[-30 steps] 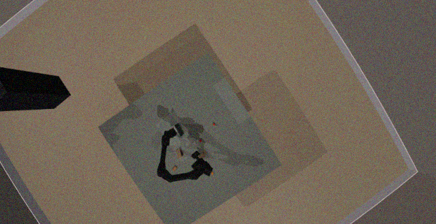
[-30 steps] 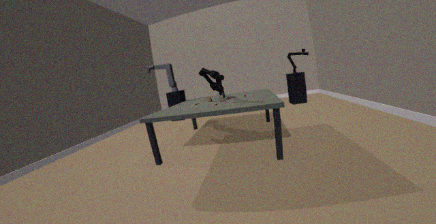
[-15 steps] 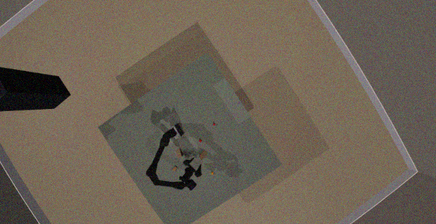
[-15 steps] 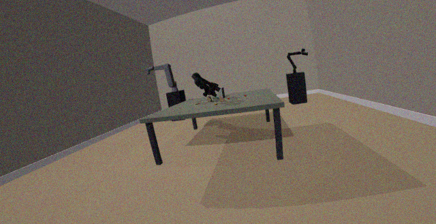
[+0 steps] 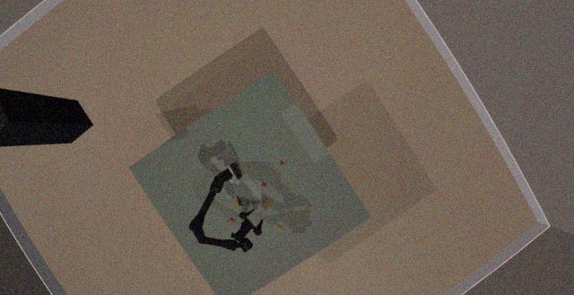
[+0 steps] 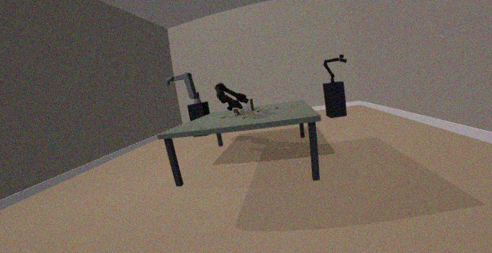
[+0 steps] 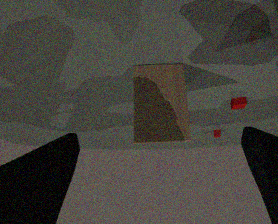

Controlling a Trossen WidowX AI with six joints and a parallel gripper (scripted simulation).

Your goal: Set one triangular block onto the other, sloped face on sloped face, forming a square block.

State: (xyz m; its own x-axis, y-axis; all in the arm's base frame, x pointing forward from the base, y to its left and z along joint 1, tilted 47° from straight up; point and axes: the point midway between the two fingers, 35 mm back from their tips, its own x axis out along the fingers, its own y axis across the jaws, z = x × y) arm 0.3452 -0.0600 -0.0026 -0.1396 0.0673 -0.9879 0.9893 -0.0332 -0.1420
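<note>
Right now the triangular block is 60 mm to the left of my gripper tip, 60 mm below it and 10 mm behind it.
</note>
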